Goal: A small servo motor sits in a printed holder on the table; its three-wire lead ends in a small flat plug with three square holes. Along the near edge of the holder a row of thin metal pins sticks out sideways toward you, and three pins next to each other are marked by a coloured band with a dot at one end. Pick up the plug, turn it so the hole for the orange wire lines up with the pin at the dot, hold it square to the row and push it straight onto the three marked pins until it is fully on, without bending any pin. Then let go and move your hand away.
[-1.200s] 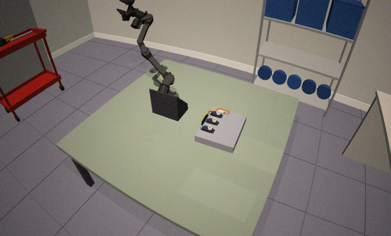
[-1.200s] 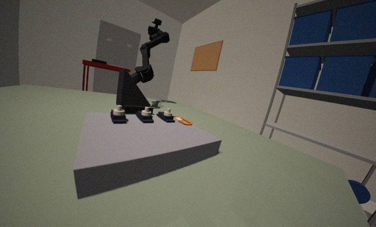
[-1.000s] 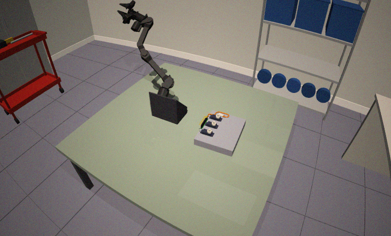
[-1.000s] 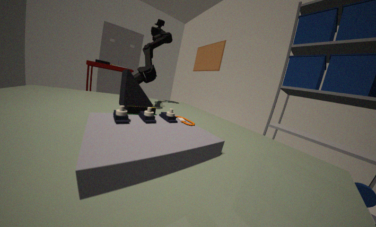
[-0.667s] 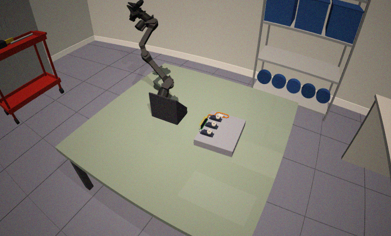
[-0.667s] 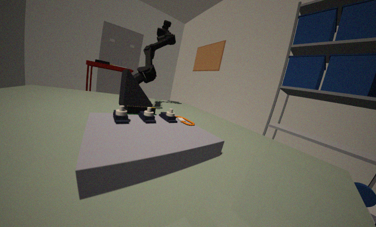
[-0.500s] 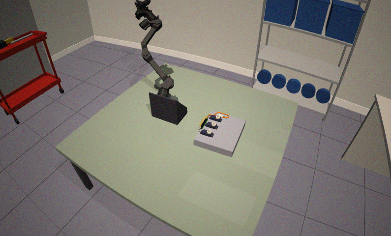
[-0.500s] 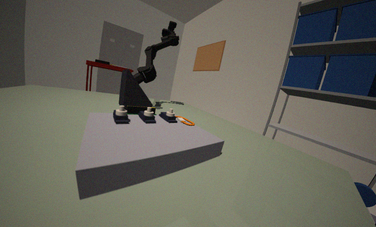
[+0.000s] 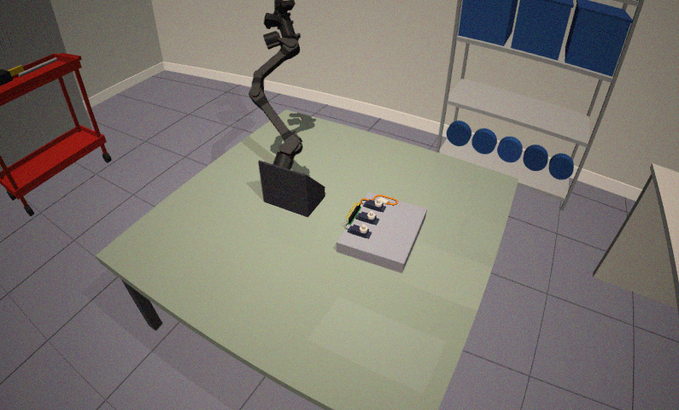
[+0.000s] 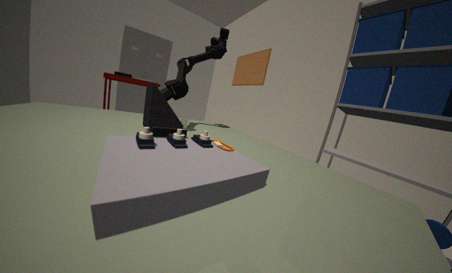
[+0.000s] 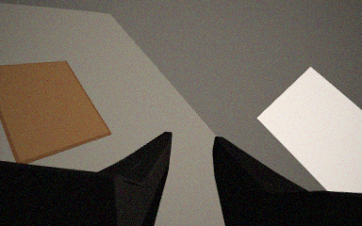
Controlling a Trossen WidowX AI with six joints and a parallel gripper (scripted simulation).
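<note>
Right now the yellow band is 620 mm below my gripper tip, 610 mm ahead of it and 380 mm to the right of it. From my gripper tip the other things lie so: grey printed holder 780 mm ahead, 670 mm below, 410 mm to the right.
</note>
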